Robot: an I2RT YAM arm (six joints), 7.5 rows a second.
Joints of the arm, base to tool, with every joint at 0 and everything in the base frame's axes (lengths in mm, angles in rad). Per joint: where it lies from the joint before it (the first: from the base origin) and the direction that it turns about. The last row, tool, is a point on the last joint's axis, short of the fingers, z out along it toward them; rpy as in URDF.
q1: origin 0 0 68 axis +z
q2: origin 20 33.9 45.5 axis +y
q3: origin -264 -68.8 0 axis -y
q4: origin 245 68.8 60 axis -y
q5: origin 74 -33.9 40.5 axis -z
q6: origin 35.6 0 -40.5 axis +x
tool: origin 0 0 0 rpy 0 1.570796 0
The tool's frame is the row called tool.
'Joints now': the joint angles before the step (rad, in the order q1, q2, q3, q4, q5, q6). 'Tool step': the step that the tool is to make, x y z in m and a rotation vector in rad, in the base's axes. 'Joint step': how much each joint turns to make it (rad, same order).
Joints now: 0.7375 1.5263 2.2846 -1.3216 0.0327 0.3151
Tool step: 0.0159 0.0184 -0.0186 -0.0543 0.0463 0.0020
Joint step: 0.0131 0.0413 -0.0444 0.0148 0.0140 -0.0009
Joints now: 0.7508 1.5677 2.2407 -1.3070 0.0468 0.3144
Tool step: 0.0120 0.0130 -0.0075 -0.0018 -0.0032 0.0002
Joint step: 0.0055 0.0315 -0.0157 0.0483 0.0064 0.0003
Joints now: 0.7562 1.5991 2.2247 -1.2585 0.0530 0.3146
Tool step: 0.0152 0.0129 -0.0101 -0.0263 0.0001 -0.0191
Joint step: -0.0004 0.0464 -0.0009 0.0294 0.0264 -0.0041
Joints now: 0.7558 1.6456 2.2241 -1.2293 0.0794 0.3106
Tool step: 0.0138 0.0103 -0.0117 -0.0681 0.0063 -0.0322
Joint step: -0.0003 0.0546 0.0198 -0.0148 0.0532 -0.0154
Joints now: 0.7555 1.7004 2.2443 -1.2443 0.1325 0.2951
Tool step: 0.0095 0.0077 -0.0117 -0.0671 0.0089 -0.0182
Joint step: 0.0019 0.0378 0.0029 -0.0148 0.0433 -0.0189
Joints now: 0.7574 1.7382 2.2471 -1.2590 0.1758 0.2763
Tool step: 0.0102 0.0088 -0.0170 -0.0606 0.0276 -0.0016
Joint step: 0.0001 0.0323 -0.0256 -0.0006 0.0188 -0.0169
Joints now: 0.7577 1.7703 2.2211 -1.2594 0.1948 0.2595
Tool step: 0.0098 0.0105 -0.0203 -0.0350 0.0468 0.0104
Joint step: 0.0014 0.0308 -0.0407 0.0139 -0.0110 -0.0022
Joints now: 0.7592 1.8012 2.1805 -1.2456 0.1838 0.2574
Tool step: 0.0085 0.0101 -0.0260 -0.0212 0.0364 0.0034
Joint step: 0.0033 0.0090 -0.0969 0.0637 -0.0076 0.0062
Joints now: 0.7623 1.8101 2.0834 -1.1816 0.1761 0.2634
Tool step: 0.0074 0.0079 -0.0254 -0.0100 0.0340 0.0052
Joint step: 0.0001 0.0089 -0.0914 0.0678 -0.0160 0.0058
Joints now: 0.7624 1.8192 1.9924 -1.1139 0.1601 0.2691
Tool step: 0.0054 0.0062 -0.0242 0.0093 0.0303 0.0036
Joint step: -0.0003 0.0038 -0.0928 0.0791 -0.0248 0.0131
